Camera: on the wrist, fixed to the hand. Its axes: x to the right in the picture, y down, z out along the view.
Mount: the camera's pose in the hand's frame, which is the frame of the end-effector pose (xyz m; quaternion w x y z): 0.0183 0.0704 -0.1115 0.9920 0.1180 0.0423 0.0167
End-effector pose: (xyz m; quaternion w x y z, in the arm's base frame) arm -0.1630 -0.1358 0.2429 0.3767 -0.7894 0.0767 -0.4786
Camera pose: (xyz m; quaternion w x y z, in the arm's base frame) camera -0.2271 -0.2523 0.2374 0.4716 -0.7171 0.0487 -0.5109
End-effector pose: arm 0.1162 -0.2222 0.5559 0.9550 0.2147 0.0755 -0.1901
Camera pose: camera 0.1538 -0.1205 0.4787 0.9220 0.3350 0.0893 -0.1725
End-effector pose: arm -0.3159 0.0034 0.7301 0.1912 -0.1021 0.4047 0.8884
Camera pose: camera -0.3592 -0.1186 0.6992 0.1698 -0.1095 0.5161 0.8324
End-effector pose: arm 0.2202 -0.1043 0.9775 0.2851 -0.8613 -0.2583 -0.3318
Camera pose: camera 0.2294 -0.2231 1.0370 0.4009 -0.8111 -0.2689 -0.3303
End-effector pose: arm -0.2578 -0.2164 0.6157 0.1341 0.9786 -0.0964 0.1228
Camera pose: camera -0.2799 -0.2539 0.7415 0.0196 0.9798 -0.0918 0.1768
